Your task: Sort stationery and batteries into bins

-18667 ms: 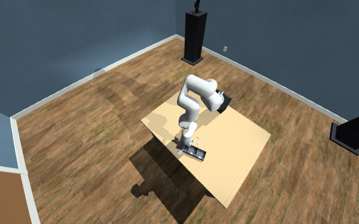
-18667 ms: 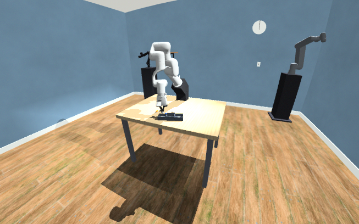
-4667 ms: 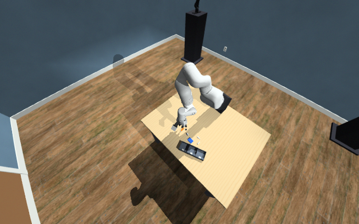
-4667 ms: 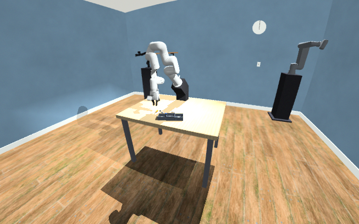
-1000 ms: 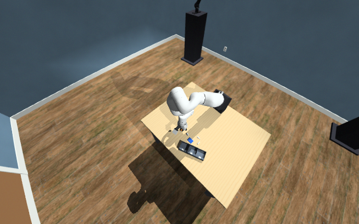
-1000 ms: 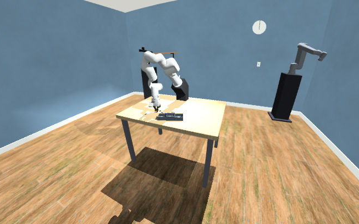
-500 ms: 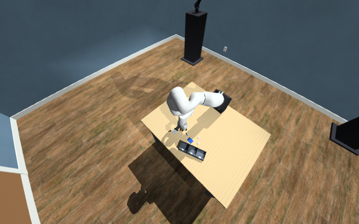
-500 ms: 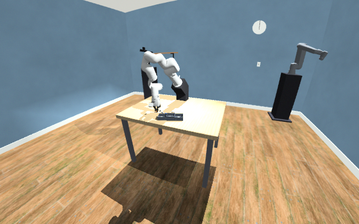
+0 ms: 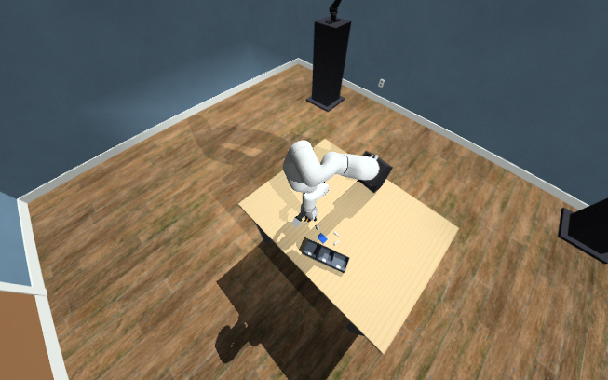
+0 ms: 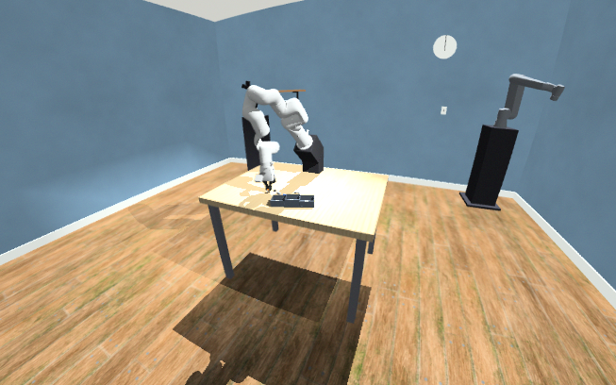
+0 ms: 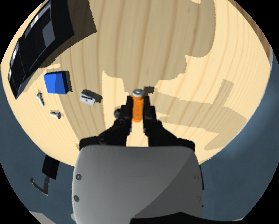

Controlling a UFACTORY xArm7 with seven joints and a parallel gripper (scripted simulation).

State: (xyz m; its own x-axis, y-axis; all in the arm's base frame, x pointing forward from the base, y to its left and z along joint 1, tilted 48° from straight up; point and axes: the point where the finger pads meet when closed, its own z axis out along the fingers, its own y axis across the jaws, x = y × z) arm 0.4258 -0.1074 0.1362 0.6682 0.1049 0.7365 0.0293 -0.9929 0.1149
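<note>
The small dark thing is 3 cm behind my hand, 3 cm to the left of it and 3 cm below it. Also, from my hand: pencil sharpener (8 cm to the left, 3 cm below); then blue block (3 cm ahead, 14 cm to the left, 3 cm below); then orange battery (2 cm below).
</note>
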